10 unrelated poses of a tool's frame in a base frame.
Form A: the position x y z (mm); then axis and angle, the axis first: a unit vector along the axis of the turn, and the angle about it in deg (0 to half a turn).
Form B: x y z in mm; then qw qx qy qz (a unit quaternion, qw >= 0). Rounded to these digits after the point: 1 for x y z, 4 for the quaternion.
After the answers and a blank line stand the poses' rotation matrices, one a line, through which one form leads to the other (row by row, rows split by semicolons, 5 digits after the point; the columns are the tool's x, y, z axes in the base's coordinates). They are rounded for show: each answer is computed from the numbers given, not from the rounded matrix.
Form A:
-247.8, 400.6, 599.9, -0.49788, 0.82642, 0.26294, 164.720
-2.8, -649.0, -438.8, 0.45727, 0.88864, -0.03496, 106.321
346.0, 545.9, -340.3, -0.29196, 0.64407, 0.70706, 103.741
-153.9, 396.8, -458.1, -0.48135, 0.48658, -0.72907, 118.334
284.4, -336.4, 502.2, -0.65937, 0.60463, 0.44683, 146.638
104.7, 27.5, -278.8, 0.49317, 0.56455, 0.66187, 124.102
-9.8, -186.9, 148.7, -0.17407, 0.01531, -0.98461, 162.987
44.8, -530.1, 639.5, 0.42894, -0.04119, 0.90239, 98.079
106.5, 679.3, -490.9, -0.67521, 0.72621, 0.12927, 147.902
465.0, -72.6, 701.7, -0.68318, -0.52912, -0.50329, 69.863
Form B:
-247.8, 400.6, 599.9, 0.1329, -0.4935, 0.8191, 0.2606
-2.8, -649.0, -438.8, 0.5996, 0.3660, 0.7112, -0.0280
346.0, 545.9, -340.3, 0.6174, -0.2297, 0.5066, 0.5562
-153.9, 396.8, -458.1, 0.5125, -0.4133, 0.4178, -0.6260
284.4, -336.4, 502.2, 0.2870, -0.6316, 0.5792, 0.4280
104.7, 27.5, -278.8, 0.4687, 0.4356, 0.4987, 0.5847
-9.8, -186.9, 148.7, 0.1479, -0.1722, 0.0151, -0.9738
44.8, -530.1, 639.5, 0.6555, 0.3239, -0.0311, 0.6815
106.5, 679.3, -490.9, 0.2765, -0.6489, 0.6979, 0.1242
465.0, -72.6, 701.7, 0.8198, -0.3912, -0.3030, -0.2882

-0.47764 -0.87767 -0.03941; -0.73908 0.37716 0.55813; -0.47499 0.29571 -0.82882
-0.01316 0.55409 0.83235; 0.48699 0.73058 -0.47864; -0.87331 0.39905 -0.27945
-0.13205 -0.91953 0.37017; 0.45411 0.27583 0.84717; -0.88110 0.27996 0.38115
-0.13295 0.29635 0.94578; -0.98710 -0.12548 -0.09944; 0.08921 -0.94680 0.30921
-0.03732 -0.97737 -0.20820; -0.48593 -0.16430 0.85842; -0.87320 0.13321 -0.46880
-0.18109 -0.11354 0.97689; 0.98257 -0.06326 0.17479; 0.04195 0.99152 0.12301
-0.89696 0.28287 0.33976; -0.29330 -0.95578 0.02144; 0.33081 -0.08042 0.94027
0.06931 -0.91359 0.40069; 0.87329 -0.13860 -0.46708; 0.48225 0.38229 0.78822
-0.00501 -0.97442 0.22466; -0.83704 0.12701 0.53219; -0.54711 -0.18538 -0.81627
0.65032 0.70956 -0.27131; -0.23549 0.52785 0.81604; 0.72224 -0.46680 0.51036

